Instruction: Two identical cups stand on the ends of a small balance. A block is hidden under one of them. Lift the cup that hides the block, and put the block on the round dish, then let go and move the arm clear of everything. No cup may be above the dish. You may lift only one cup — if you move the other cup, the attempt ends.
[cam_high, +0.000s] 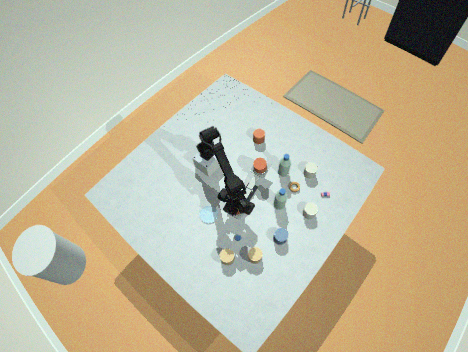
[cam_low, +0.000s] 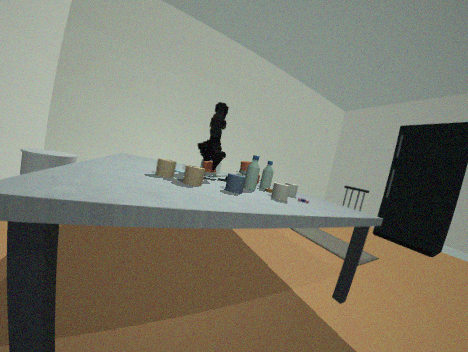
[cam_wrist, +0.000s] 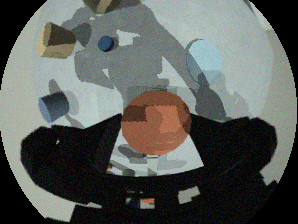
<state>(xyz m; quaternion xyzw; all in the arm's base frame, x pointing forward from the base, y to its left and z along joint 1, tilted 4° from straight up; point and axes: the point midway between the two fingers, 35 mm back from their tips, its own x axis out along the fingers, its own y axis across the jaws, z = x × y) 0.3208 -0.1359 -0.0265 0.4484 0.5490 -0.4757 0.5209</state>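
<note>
Right now the round pale blue dish is 11 cm to the right of my gripper tip, 11 cm behind it and 5 cm below it. From my gripper tip the other things lie so: small blue piece 11 cm to the right, 10 cm ahead, 5 cm below; then block 1 cm below; then blue cup 28 cm ahead, 2 cm below, 1 cm to the left.
</note>
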